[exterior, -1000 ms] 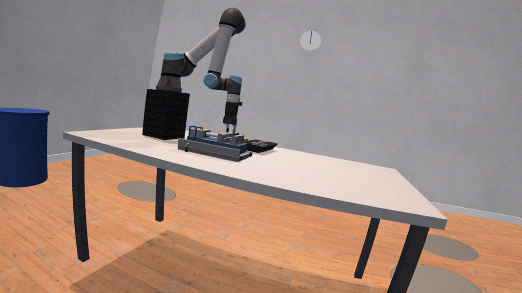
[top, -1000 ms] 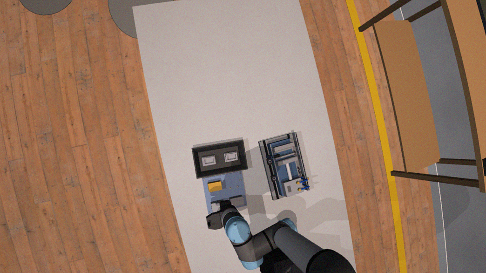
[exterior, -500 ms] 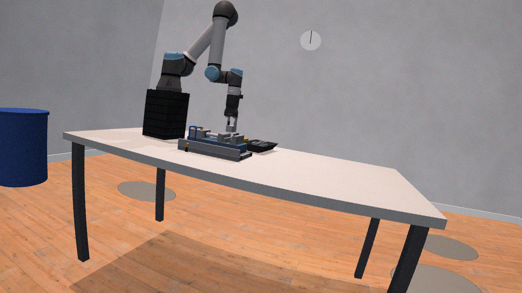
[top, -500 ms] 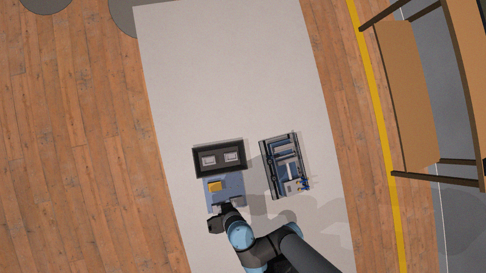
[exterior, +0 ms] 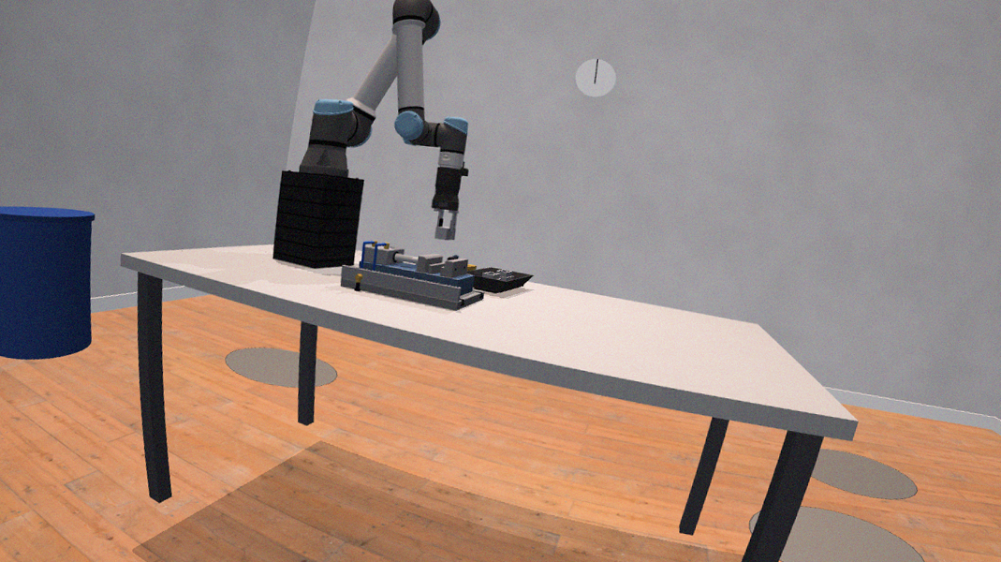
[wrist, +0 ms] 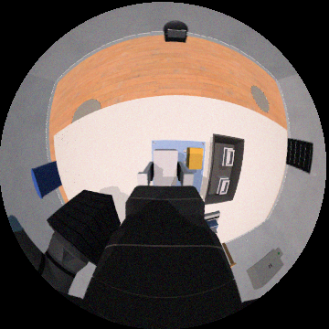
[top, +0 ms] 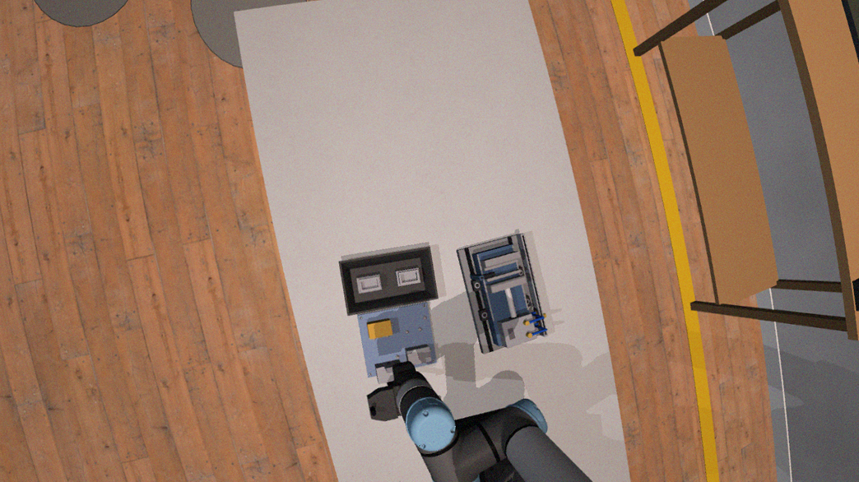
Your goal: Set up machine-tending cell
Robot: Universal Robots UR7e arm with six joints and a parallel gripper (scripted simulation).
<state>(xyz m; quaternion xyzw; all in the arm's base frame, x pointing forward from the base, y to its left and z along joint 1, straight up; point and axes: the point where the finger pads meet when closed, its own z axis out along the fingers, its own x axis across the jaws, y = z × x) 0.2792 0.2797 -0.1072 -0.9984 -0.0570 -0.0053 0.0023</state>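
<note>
Right now the vise is 15 cm ahead of my hand, 34 cm to the right of it and 11 cm below it. Also, from my hand: brass blank (9 cm ahead, 1 cm to the left, 13 cm below).
</note>
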